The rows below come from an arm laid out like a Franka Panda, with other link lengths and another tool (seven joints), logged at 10 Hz.
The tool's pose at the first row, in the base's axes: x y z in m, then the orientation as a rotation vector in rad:
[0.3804 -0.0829 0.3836 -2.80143 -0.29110 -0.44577]
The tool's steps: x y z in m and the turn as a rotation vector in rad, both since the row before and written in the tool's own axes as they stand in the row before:
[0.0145 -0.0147 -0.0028 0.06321 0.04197 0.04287]
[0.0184 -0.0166 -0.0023 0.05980 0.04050 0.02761]
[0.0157 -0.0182 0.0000 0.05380 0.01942 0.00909]
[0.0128 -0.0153 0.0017 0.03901 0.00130 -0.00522]
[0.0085 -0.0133 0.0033 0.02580 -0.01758 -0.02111]
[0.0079 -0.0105 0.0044 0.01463 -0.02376 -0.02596]
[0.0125 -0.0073 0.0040 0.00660 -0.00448 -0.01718]
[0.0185 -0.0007 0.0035 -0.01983 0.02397 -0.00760]
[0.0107 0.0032 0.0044 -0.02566 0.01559 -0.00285]
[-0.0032 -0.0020 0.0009 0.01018 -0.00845 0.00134]
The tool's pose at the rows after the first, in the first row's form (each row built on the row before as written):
[0.3896 -0.0678 0.3946 -2.72762 -0.23148 -0.47641]
[0.4024 -0.0516 0.4085 -2.65669 -0.19413 -0.50829]
[0.4130 -0.0344 0.4214 -2.59821 -0.18721 -0.51850]
[0.4219 -0.0197 0.4316 -2.56008 -0.20175 -0.51335]
[0.4276 -0.0063 0.4385 -2.54061 -0.24034 -0.49315]
[0.4334 0.0054 0.4431 -2.53320 -0.28497 -0.46969]
[0.4438 0.0150 0.4482 -2.52754 -0.30969 -0.46901]
[0.4614 0.0198 0.4530 -2.53884 -0.30716 -0.50733]
[0.4734 0.0207 0.4525 -2.55833 -0.30043 -0.53516]
[0.4702 0.0225 0.4513 -2.55139 -0.30364 -0.52115]

